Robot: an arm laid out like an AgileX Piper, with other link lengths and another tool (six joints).
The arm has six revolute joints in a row. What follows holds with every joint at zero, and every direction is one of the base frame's.
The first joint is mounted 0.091 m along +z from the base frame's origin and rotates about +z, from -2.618 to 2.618 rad.
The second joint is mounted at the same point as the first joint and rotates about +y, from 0 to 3.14 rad.
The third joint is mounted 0.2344 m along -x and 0.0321 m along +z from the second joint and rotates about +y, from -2.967 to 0 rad.
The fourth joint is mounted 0.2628 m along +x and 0.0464 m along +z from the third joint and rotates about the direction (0.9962, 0, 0.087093), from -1.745 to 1.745 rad.
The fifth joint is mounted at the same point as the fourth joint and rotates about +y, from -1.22 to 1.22 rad.
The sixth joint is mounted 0.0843 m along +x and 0.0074 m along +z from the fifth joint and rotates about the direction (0.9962, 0, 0.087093), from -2.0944 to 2.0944 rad.
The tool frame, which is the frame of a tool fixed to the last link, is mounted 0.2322 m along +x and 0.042 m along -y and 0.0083 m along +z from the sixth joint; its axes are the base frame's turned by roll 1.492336, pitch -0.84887 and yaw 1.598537 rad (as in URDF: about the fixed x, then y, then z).
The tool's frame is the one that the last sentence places.
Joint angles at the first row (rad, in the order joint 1, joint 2, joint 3, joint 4, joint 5, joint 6):
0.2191 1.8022 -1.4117 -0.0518 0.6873 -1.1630
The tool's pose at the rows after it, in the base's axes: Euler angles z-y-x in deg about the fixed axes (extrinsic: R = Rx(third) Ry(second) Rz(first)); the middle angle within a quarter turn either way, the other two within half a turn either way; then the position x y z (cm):
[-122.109 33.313 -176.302 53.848 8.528 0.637]
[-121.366 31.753 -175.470 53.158 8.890 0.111]
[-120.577 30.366 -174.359 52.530 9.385 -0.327]
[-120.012 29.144 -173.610 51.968 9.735 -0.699]
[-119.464 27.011 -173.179 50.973 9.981 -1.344]
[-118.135 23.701 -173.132 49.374 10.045 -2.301]
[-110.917 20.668 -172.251 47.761 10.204 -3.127]
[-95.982 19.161 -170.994 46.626 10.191 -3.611]
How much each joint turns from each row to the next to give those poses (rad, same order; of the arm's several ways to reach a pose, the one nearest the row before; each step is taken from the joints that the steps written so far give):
0.0000 -0.0001 0.0001 0.0171 0.0151 0.0000
0.0000 0.0001 -0.0001 0.0285 0.0226 0.0000
0.0001 0.0000 0.0000 0.0327 0.0188 0.0001
-0.0001 -0.0001 0.0001 0.0232 0.0177 -0.0001
0.0000 0.0001 -0.0001 0.0203 0.0345 0.0000
0.0000 0.0000 0.0000 0.0168 0.0554 0.0145
0.0000 0.0000 -0.0003 0.0328 0.0437 0.1126
0.0000 -0.0001 -0.0019 0.0325 0.0117 0.2489

